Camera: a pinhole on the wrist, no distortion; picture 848 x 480 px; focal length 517.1 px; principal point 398.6 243.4 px. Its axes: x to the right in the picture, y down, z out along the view. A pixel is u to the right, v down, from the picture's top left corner.
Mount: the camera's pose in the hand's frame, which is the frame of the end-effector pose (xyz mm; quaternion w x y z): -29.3 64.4 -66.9 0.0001 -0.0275 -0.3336 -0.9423
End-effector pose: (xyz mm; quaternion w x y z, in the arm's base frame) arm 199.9 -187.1 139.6 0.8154 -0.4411 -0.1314 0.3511
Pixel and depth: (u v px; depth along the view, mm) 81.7 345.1 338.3
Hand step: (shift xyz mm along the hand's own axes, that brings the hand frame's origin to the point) 196.5 221.6 226.7
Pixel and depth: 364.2 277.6 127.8
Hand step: -14.0 138.0 37.1
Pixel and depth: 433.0 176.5 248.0
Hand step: -33.5 245.6 106.2
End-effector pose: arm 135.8 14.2 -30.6 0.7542 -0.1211 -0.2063 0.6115
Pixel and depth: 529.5 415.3 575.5
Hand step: -141.4 280.1 507.5
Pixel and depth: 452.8 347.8 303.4
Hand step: -44.2 208.1 208.7
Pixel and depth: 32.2 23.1 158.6
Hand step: 89.9 214.6 7.8
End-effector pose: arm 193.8 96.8 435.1 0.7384 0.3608 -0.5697 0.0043
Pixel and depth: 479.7 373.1 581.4
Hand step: -87.5 318.2 480.6
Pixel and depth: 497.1 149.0 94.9
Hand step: -42.8 137.9 -3.2
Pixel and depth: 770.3 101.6 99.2
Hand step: -95.9 149.2 -3.3
